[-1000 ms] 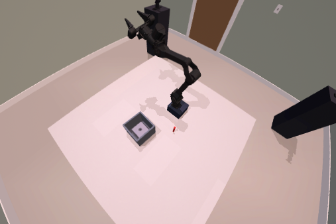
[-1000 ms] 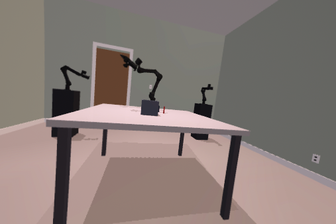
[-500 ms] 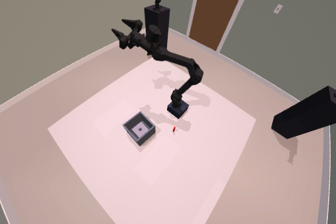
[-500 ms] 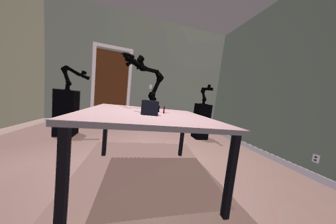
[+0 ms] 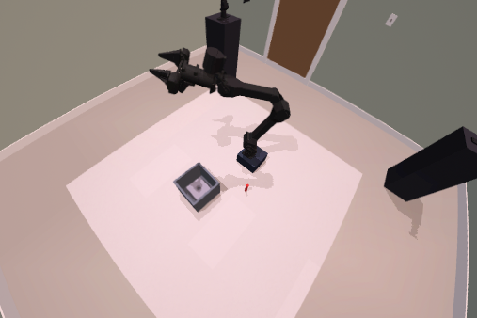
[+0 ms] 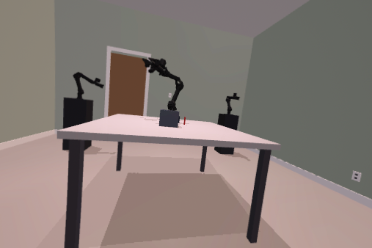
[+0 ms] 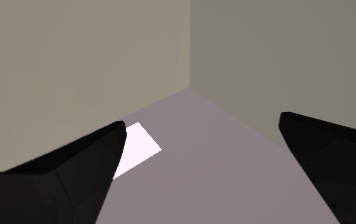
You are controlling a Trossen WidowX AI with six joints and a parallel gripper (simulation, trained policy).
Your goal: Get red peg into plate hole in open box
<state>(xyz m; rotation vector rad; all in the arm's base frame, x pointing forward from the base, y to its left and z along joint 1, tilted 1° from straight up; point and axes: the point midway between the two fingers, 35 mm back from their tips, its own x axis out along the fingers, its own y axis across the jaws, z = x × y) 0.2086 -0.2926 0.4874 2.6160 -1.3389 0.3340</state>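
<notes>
The red peg is 530 mm below my gripper tip, 430 mm to the left of it and 50 mm behind it. Round my gripper tip: pale plate 530 mm below, 240 mm to the left, 120 mm ahead.
</notes>
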